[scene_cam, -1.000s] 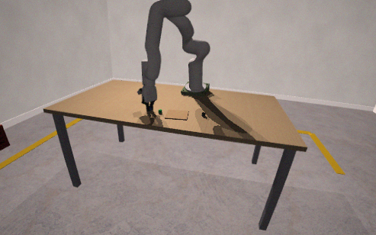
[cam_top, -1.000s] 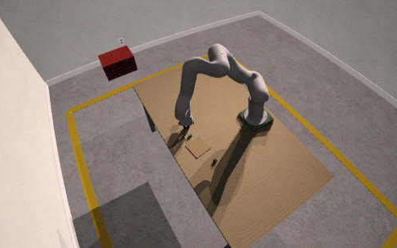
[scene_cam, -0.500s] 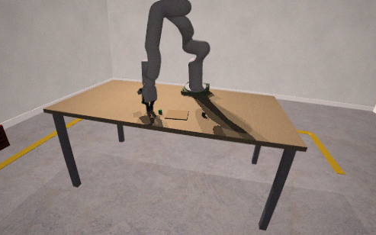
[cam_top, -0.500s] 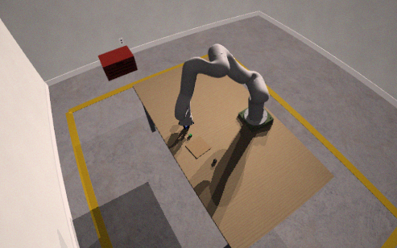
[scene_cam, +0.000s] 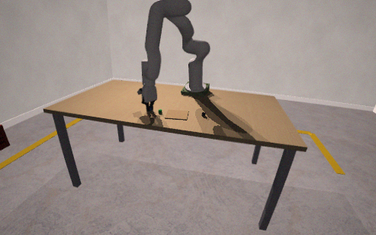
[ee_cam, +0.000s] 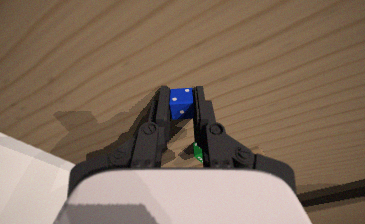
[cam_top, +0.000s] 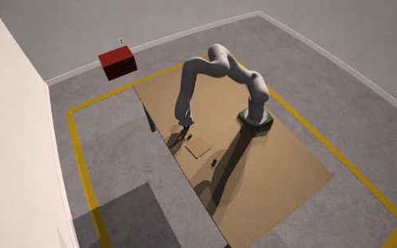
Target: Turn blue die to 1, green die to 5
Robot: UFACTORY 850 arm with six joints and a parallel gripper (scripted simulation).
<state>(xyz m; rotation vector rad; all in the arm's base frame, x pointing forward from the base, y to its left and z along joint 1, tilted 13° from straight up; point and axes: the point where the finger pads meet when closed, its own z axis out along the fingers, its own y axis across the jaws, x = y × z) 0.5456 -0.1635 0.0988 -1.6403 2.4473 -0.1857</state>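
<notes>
The mat lies 10 mm behind my hand, 200 mm to the left of it and 20 mm below it. The rest, counted from my hand: black die: 70 mm behind, 360 mm to the left, 10 mm below; green die: 80 mm to the left, 10 mm below; blue die: 10 mm below.
</notes>
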